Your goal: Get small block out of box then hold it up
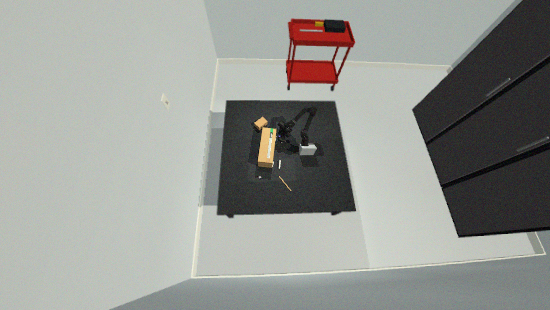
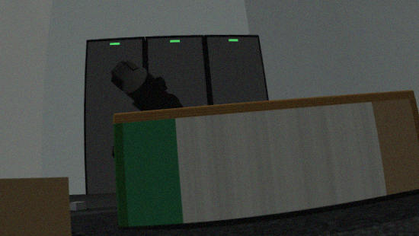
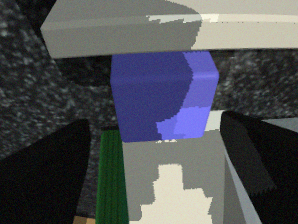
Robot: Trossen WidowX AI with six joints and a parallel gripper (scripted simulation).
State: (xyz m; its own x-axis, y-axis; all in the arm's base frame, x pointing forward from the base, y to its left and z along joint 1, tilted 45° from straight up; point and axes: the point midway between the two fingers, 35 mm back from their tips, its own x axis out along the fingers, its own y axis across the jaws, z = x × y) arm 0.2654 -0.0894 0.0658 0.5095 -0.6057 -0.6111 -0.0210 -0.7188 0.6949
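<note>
Now: gripper tip 2 cm past the blue block and 1 cm above it. From my gripper tip the other things lie so: thin wooden stick 11 cm behind, 50 cm to the left, 2 cm below; wooden box 6 cm ahead, 16 cm to the left, 4 cm above; tan box 20 cm ahead, 14 cm to the right, 1 cm above.
</note>
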